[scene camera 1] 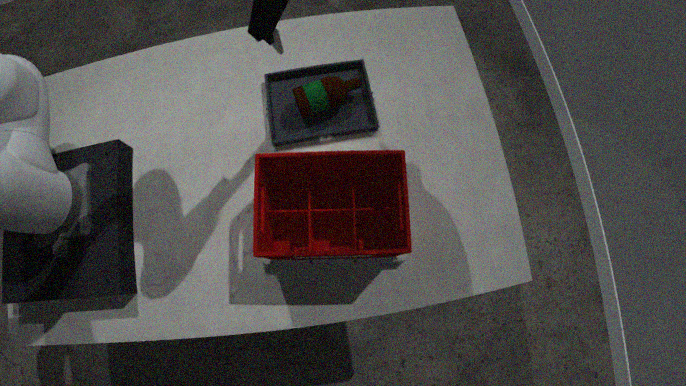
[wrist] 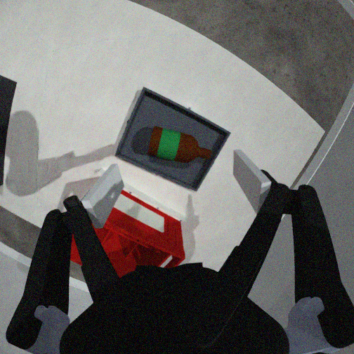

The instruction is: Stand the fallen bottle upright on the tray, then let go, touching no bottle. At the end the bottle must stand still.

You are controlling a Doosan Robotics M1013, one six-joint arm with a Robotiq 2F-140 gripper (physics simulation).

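Frame: origin at the arm's base, x ahead, y left, z up, level; millimetres.
Seen in the pictures: gripper, fingertip midpoint: (scene camera 1: pixel 306 24); arm's base, link origin: (scene camera 1: pixel 63 206).
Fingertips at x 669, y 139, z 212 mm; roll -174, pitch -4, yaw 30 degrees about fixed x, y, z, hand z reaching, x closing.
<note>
Offsets run from my fingertips to a thing's top centre. "pt": to the spot under its first point. Level surfaces: height alone.
The fallen bottle @[33 mm ahead, 15 mm right, 203 mm down] (scene camera 1: pixel 325 95) (wrist: pixel 172 144), brown with a green label band, lies on its side inside the shallow dark grey tray @[pt 72 mm ahead, 74 mm right, 277 mm down] (scene camera 1: pixel 350 117) (wrist: pixel 170 112). Its neck points to the right side of the tray in both views, and its base is toward the left. My gripper (scene camera 1: pixel 270 42) (wrist: pixel 175 168) is open and empty, with its pads wide apart. In the wrist view it hangs above the tray and bottle, touching neither. In the scene view part of a finger shows up and to the left of the tray; the rest is cut off.
A red crate @[pt 157 mm back, 299 mm right, 124 mm down] (scene camera 1: pixel 259 220) (wrist: pixel 170 237) with inner dividers stands close beside the tray. The robot's dark base block (scene camera 1: pixel 110 200) (wrist: pixel 6 115) is at the left on the white table @[282 mm down] (scene camera 1: pixel 450 100) (wrist: pixel 65 45). Shadows of the arm and crate fall on the table.
</note>
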